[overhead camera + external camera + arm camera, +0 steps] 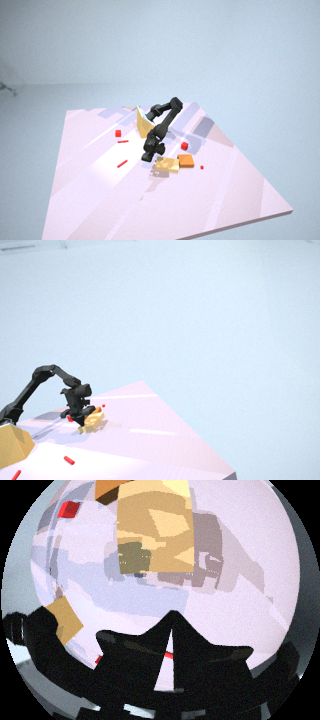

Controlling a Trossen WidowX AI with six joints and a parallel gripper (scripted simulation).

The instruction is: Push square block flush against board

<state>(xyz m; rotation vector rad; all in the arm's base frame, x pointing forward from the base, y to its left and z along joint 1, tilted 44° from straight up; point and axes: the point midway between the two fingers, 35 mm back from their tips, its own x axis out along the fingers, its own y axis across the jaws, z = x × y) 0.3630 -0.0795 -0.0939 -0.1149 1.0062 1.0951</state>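
Now: gripper tip 11 cm to the right of the pale yellow board, 4 cm short of it and 4 cm above it. Also, from my gripper tip: orange square block 25 cm to the left, 5 cm ahead, 4 cm below; tiny red cube 33 cm to the left, 13 cm ahead, 5 cm below.
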